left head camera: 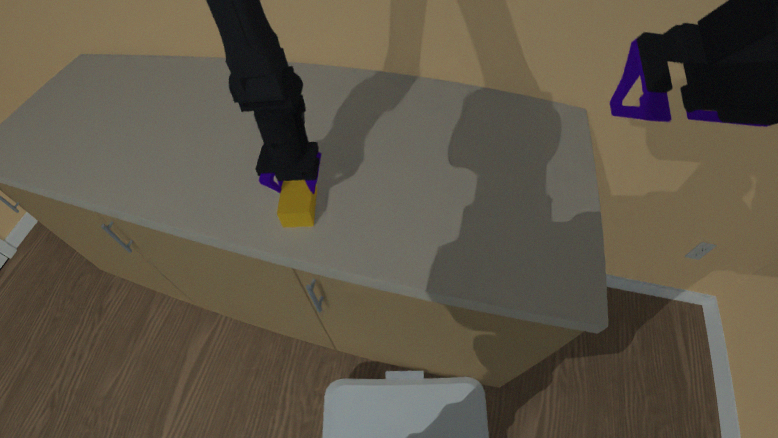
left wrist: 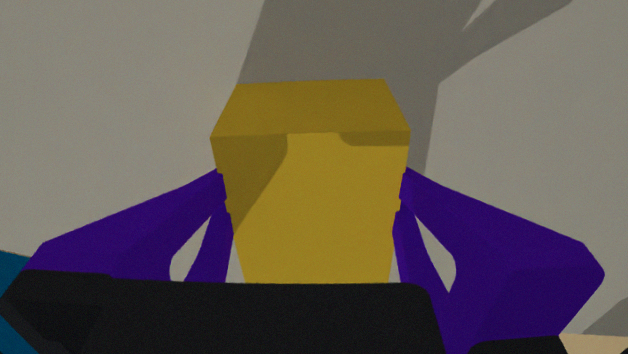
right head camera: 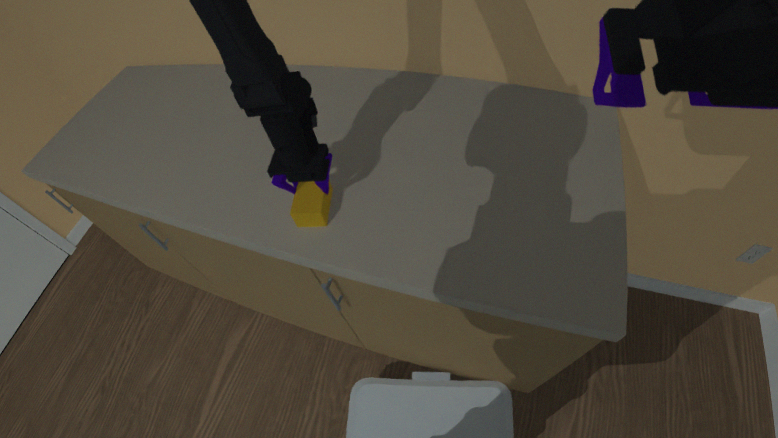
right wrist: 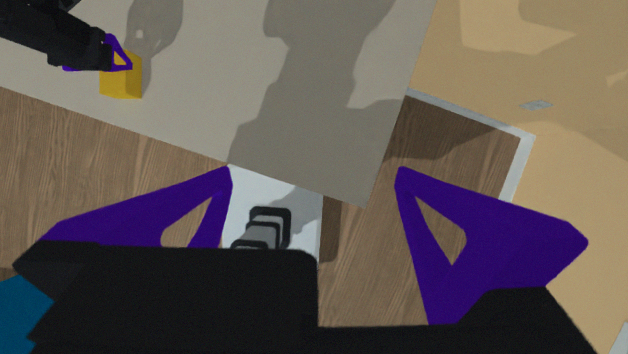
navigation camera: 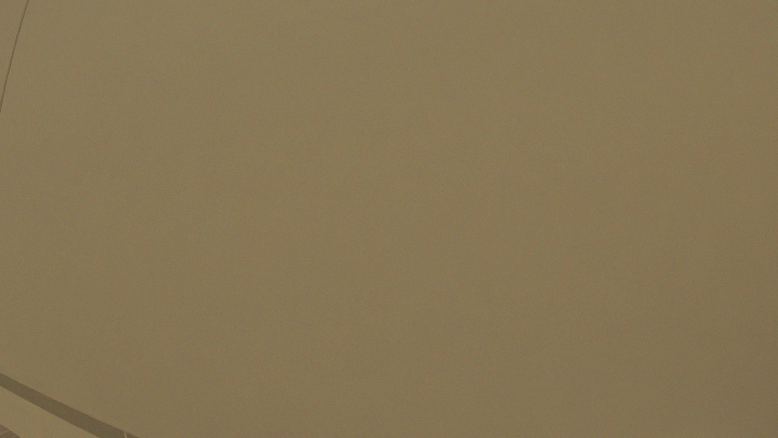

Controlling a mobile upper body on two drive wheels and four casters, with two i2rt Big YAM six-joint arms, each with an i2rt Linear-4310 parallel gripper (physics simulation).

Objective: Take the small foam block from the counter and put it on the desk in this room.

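Frame: origin at the left arm's base, x ahead, y left, z up, level; metres.
Seen in the pictures: left gripper, fingertip midpoint: (left head camera: 298, 191) (left wrist: 313, 176) (right head camera: 312, 192) (right wrist: 119, 66); right gripper, fingertip midpoint: (left head camera: 651, 110) (right head camera: 644, 97) (right wrist: 313, 175).
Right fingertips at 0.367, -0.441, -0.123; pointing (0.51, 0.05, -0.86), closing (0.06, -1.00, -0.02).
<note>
A point is followed by its place in that frame, as x, y, z.
The yellow foam block (left head camera: 296, 205) {0.499, -0.013, -0.455} (right head camera: 311, 206) {0.497, -0.018, -0.455} (left wrist: 315, 200) {0.547, -0.007, -0.455} (right wrist: 120, 84) {0.501, -0.026, -0.455} stands on the grey counter (left head camera: 163, 119) {0.831, 0.429, -0.500} (right head camera: 179, 119) {0.869, 0.507, -0.500} (right wrist: 200, 100) {0.484, -0.178, -0.500}, near its front edge. My left gripper (left head camera: 297, 187) {0.544, -0.007, -0.472} (right head camera: 311, 187) {0.544, -0.007, -0.472} (left wrist: 313, 176) {0.544, -0.007, -0.472} is shut on the block, with one purple finger pressed to each side. Whether the block touches the counter or is slightly raised I cannot tell. My right gripper (left head camera: 677, 116) {0.367, -0.441, -0.123} (right head camera: 666, 103) {0.367, -0.441, -0.123} (right wrist: 313, 175) {0.367, -0.441, -0.123} is open and empty, in the air past the counter's right end. The desk does not show in these views.
A pale grey box-like top (left head camera: 405, 408) {0.223, -0.224, -1.150} (right head camera: 430, 408) {0.228, -0.227, -1.150}, part of my own base, stands below the counter's front. Cabinet doors with handles (left head camera: 117, 237) (right head camera: 153, 236) face the wooden floor (left head camera: 190, 380) {0.317, 0.654, -1.410}. A tan wall (left head camera: 337, 27) {1.035, -0.048, -0.385} runs behind the counter.
</note>
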